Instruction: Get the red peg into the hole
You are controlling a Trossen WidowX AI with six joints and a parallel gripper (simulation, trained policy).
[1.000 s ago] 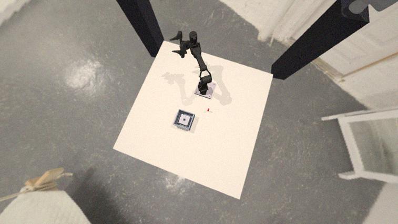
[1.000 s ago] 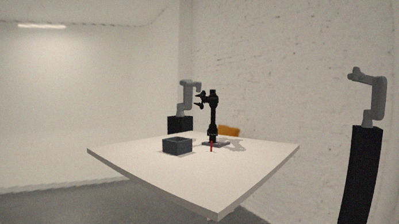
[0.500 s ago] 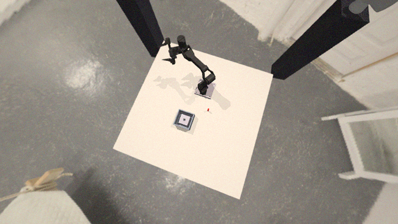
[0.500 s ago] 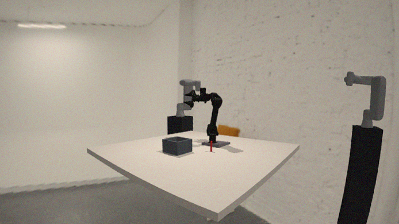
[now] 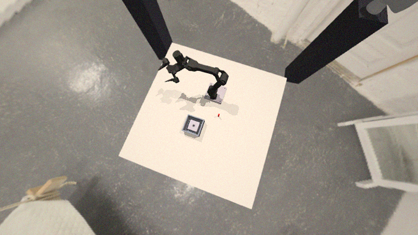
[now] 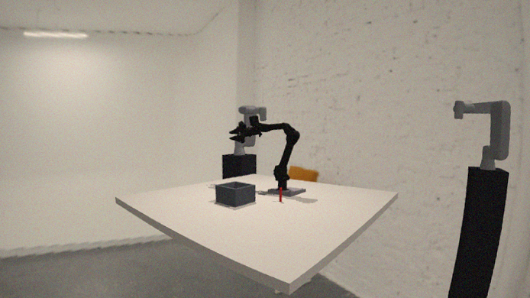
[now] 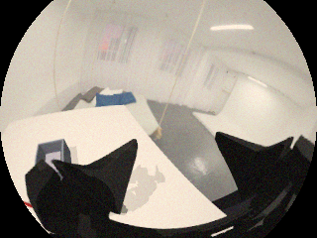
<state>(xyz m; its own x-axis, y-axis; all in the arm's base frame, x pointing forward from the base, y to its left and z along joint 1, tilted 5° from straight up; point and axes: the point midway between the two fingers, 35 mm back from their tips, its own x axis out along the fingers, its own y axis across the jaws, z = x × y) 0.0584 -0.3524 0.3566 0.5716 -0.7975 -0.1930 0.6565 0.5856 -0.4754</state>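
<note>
Now: the red peg 130 mm ahead of my gripper tip, 480 mm to the left of it and 320 mm below it. From my gripper tip the other things lie so: plate: 280 mm ahead, 270 mm to the left, 320 mm below; grey box: 280 mm ahead, 270 mm to the left, 340 mm below.
</note>
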